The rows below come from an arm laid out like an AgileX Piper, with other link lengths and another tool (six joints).
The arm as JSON. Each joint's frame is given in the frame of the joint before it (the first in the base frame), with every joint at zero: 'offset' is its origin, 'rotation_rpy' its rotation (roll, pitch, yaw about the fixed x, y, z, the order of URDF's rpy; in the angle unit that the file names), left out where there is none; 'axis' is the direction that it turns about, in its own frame. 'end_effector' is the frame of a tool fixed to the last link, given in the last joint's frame.
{
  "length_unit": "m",
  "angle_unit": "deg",
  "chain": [
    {
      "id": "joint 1",
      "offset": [
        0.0,
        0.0,
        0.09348
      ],
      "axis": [
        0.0,
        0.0,
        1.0
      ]
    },
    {
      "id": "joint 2",
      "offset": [
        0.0,
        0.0,
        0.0
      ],
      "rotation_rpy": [
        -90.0,
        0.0,
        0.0
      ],
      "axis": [
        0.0,
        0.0,
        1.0
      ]
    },
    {
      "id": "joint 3",
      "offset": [
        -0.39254,
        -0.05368,
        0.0
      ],
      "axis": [
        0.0,
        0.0,
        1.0
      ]
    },
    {
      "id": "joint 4",
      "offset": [
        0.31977,
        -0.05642,
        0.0
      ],
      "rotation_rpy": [
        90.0,
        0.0,
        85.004
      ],
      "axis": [
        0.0,
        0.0,
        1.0
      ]
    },
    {
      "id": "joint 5",
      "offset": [
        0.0,
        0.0,
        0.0
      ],
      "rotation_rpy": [
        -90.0,
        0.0,
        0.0
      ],
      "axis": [
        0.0,
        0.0,
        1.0
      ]
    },
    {
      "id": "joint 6",
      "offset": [
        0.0,
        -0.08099,
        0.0
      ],
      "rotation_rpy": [
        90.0,
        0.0,
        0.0
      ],
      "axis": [
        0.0,
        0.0,
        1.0
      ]
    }
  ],
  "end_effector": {
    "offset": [
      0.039,
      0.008,
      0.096
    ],
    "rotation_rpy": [
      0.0,
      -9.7,
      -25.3
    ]
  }
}
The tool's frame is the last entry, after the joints.
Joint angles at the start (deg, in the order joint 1, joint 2, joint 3, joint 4, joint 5, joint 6): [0.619 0.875 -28.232 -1.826 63.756 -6.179]
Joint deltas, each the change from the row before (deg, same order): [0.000 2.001 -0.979 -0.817 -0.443 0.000]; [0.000 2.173 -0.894 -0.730 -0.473 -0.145]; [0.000 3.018 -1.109 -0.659 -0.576 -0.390]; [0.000 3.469 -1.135 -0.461 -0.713 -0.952]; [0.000 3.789 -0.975 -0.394 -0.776 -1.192]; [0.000 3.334 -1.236 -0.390 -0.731 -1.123]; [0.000 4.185 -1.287 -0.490 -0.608 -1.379]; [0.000 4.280 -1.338 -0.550 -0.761 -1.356]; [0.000 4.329 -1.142 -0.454 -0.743 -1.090]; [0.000 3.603 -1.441 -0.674 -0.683 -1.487]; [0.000 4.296 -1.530 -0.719 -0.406 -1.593]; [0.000 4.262 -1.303 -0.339 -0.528 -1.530]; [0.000 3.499 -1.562 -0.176 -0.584 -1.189]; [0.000 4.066 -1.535 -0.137 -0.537 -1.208]
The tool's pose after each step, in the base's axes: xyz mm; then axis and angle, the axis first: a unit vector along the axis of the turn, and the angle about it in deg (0 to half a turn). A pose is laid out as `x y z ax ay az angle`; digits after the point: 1 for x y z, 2 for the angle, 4 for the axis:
1.4 -4.3 231.9 -0.2982 0.9421 -0.1537 115.90
6.8 -6.6 238.9 -0.2995 0.9408 -0.1586 116.94
15.0 -8.8 247.3 -0.3033 0.9391 -0.1618 118.50
25.4 -10.7 255.6 -0.3121 0.9358 -0.1639 120.38
37.8 -12.5 262.0 -0.3231 0.9320 -0.1643 122.68
49.4 -14.3 269.8 -0.3336 0.9279 -0.1664 124.35
64.2 -16.5 276.1 -0.3463 0.9232 -0.1665 126.96
80.7 -18.8 281.8 -0.3592 0.9182 -0.1667 129.48
98.0 -20.6 284.7 -0.3700 0.9145 -0.1640 132.15
113.7 -23.4 289.7 -0.3842 0.9080 -0.1672 134.10
131.9 -26.3 292.4 -0.3993 0.9015 -0.1670 136.90
150.5 -28.1 292.2 -0.4135 0.8959 -0.1626 139.58
167.7 -29.1 294.3 -0.4243 0.8912 -0.1603 141.14
187.1 -30.0 293.2 -0.4353 0.8869 -0.1548 143.25

